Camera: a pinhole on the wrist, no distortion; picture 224 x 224 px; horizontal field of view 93.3 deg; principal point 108.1 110.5 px. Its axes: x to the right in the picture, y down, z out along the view. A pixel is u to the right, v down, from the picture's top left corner.
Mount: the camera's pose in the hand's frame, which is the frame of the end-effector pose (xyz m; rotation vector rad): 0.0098 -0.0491 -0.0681 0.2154 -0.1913 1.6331
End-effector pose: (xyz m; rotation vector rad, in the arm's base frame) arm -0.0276 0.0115 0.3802 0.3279 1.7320 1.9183
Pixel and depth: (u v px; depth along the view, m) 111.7 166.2 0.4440
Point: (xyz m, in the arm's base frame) 0.3737 0.2141 0.3108
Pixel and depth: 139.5 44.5 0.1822
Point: -0.0607 0.1812 0.3437
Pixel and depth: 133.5 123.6 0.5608
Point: 0.2934 0.4151 0.4007
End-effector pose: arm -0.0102 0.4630 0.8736 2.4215 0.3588 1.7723
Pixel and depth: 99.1 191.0 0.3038
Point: 0.1187 0.5795 0.5712
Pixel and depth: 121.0 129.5 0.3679
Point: 0.2477 0.5629 0.7108
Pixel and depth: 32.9 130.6 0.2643
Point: 0.0809 0.7540 0.7407
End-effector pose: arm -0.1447 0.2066 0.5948 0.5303 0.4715 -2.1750
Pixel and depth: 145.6 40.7 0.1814
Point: -0.2631 0.0770 0.6346
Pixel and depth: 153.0 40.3 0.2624
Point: -0.2891 -0.0187 0.6783
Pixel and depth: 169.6 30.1 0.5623
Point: -0.3805 -0.4348 0.8167
